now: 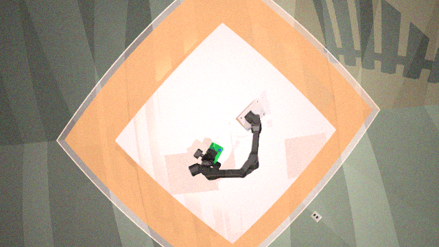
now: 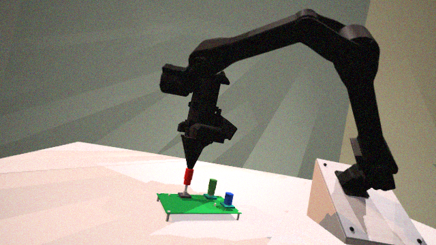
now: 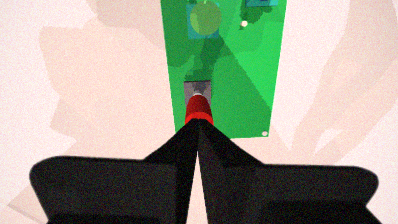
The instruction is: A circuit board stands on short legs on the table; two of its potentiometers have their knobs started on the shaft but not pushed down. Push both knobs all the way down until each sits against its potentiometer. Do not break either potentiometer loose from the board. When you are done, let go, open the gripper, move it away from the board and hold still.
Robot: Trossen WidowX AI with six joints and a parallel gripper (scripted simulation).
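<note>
Now: gripper tip 2 cm above the red knob. Round my gripper tip: green knob (6 cm behind, 1 cm to the right, 4 cm below).
</note>
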